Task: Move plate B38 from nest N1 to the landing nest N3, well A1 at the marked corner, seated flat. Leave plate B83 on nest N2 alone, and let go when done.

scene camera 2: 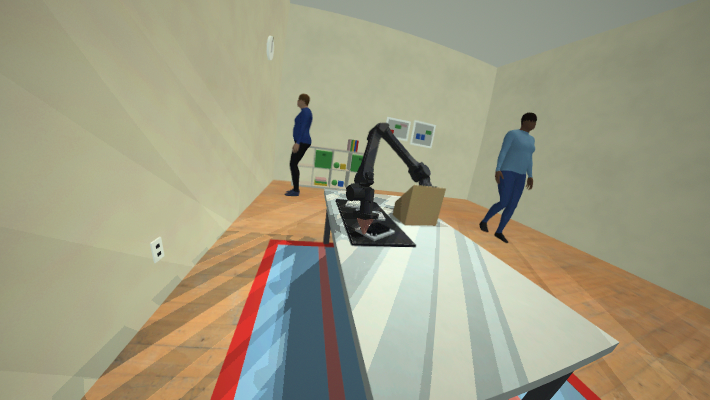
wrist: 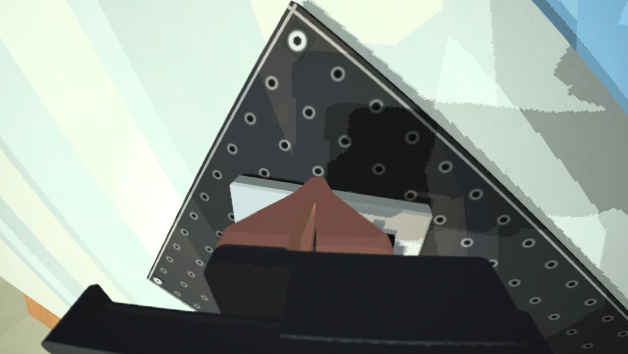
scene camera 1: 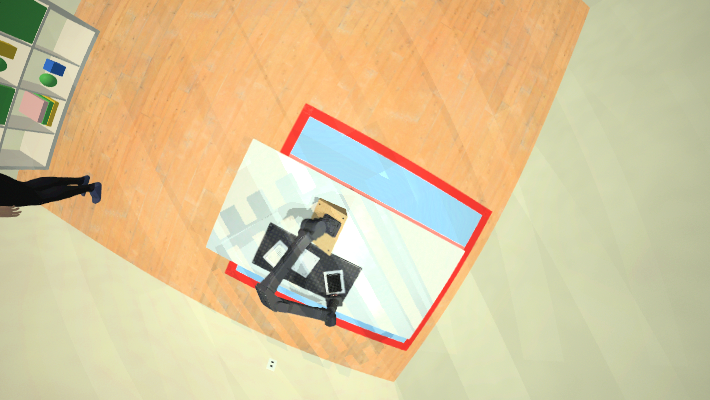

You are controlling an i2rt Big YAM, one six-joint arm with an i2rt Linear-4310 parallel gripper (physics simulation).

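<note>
A black plate with many wells [scene camera 1: 334, 283] [scene camera 2: 378, 230] lies in a white nest [scene camera 1: 326, 285] [scene camera 2: 388, 236] [wrist: 248, 196] at one end of the black board [scene camera 1: 351, 271] [scene camera 2: 400, 243] [wrist: 300, 127]. Two more pale nests [scene camera 1: 276, 253] [scene camera 1: 306, 263] stand along the board; I cannot tell what is on them. No label is readable, so I cannot tell which plate or nest is which. My gripper [scene camera 1: 334, 296] [scene camera 2: 364, 233] [wrist: 317, 186] is shut and empty, its fingertips together over the edge region of the black plate's nest. In the wrist view, the fingers and gripper body hide nearly all of that plate.
A wooden box [scene camera 1: 322, 240] [scene camera 2: 425, 206] stands on the white table [scene camera 1: 400, 250] [scene camera 2: 450, 300] beside the board, by the arm's base. The arm reaches across above the two pale nests. A person in dark blue [scene camera 2: 303, 125] and one in light blue [scene camera 2: 520, 152] stand beyond the table.
</note>
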